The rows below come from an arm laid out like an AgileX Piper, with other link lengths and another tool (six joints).
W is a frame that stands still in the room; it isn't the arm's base.
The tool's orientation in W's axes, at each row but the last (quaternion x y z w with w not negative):
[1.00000 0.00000 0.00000 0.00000]
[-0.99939 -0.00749 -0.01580 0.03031]
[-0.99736 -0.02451 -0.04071 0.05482]
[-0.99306 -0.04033 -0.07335 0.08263]
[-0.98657 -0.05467 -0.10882 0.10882]
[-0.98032 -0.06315 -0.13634 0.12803]
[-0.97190 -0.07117 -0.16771 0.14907]
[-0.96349 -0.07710 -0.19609 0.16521]
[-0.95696 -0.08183 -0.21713 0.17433]
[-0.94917 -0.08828 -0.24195 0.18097]
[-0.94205 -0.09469 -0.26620 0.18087]
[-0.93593 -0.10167 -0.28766 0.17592]
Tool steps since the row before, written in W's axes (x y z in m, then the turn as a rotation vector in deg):
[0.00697 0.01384 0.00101 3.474 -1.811 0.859]
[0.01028 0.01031 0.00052 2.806 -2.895 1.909]
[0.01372 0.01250 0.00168 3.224 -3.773 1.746]
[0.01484 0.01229 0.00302 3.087 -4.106 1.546]
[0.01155 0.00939 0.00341 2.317 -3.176 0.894]
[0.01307 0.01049 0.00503 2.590 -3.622 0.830]
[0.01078 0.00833 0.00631 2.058 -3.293 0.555]
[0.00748 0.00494 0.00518 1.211 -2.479 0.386]
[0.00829 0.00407 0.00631 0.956 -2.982 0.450]
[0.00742 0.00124 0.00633 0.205 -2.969 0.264]
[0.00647 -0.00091 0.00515 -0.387 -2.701 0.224]
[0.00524 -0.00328 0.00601 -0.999 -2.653 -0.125]
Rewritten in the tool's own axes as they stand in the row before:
[0.00697 -0.01384 -0.00101 3.474 1.811 -0.859]
[0.01043 -0.01016 0.00043 2.825 2.819 -1.993]
[0.01435 -0.01186 0.00080 3.188 3.730 -1.897]
[0.01593 -0.01119 0.00121 3.000 4.077 -1.777]
[0.01277 -0.00828 0.00122 2.183 3.205 -1.101]
[0.01484 -0.00916 0.00142 2.386 3.691 -1.093]
[0.01299 -0.00752 0.00022 1.823 3.353 -0.905]
[0.00932 -0.00451 -0.00014 1.051 2.461 -0.773]
[0.01053 -0.00372 -0.00062 0.812 2.849 -1.111]
[0.00964 -0.00115 -0.00152 0.070 2.701 -1.275]
[0.00812 0.00112 -0.00142 -0.427 2.304 -1.415]
[0.00742 0.00291 -0.00328 -1.121 2.177 -1.434]

